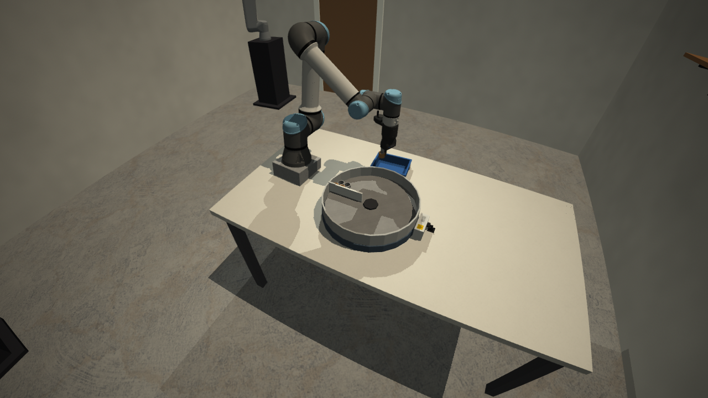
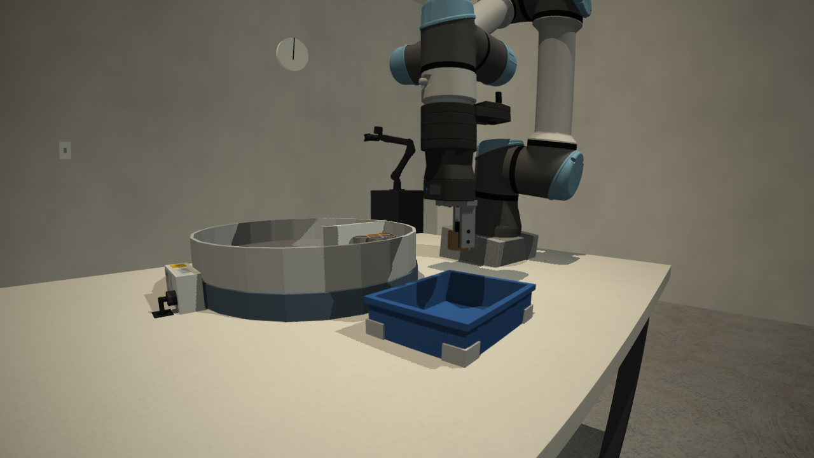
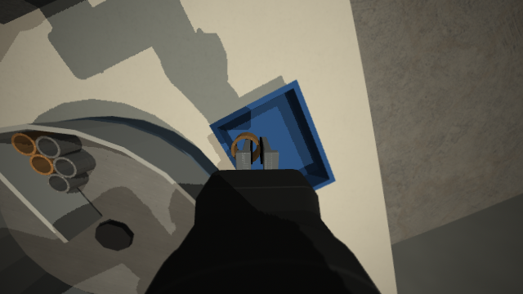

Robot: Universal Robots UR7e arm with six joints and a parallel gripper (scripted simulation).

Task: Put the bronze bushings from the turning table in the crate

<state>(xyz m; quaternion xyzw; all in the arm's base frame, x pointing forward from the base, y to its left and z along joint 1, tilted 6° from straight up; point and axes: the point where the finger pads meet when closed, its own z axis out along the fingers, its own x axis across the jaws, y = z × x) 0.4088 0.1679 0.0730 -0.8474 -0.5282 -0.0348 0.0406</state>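
My hand is 4 cm short of the blue crate, 2 cm to the right of it and 9 cm above it. Round my hand: turning table: 7 cm ahead, 32 cm to the right, 6 cm below.
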